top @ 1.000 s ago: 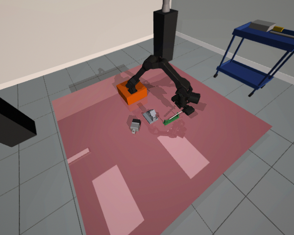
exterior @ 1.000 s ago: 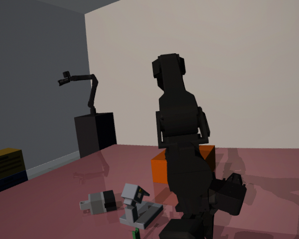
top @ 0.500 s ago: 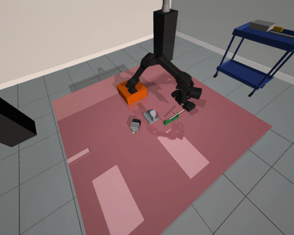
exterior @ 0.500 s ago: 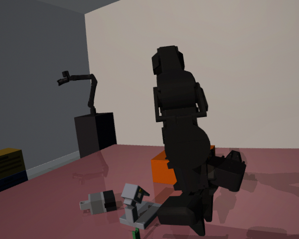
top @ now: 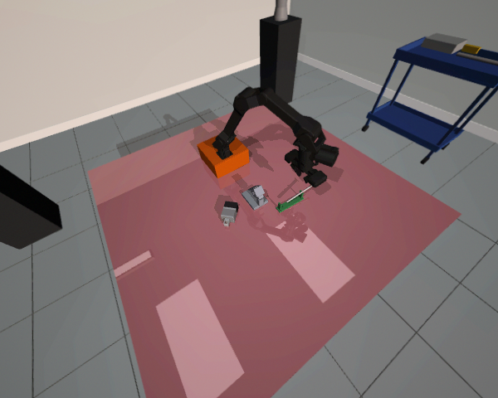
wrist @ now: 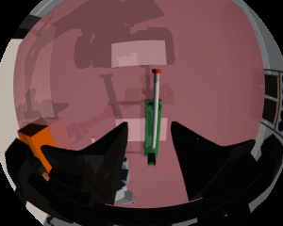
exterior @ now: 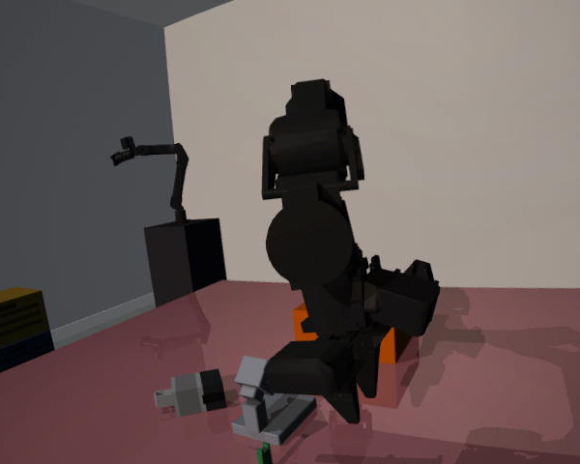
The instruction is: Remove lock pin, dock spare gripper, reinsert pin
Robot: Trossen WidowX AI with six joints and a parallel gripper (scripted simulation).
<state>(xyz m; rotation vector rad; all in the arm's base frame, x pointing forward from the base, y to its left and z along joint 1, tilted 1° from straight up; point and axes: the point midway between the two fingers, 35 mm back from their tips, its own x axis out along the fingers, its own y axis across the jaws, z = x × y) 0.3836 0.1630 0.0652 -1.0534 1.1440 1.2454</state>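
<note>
The green tray is 1 cm ahead of my gripper tip, 6 cm to the right of it and 9 cm below it. Round my gripper tip: grey mount 10 cm behind, 18 cm to the right, 6 cm below; then spare gripper 10 cm behind, 33 cm to the right, 10 cm below.
</note>
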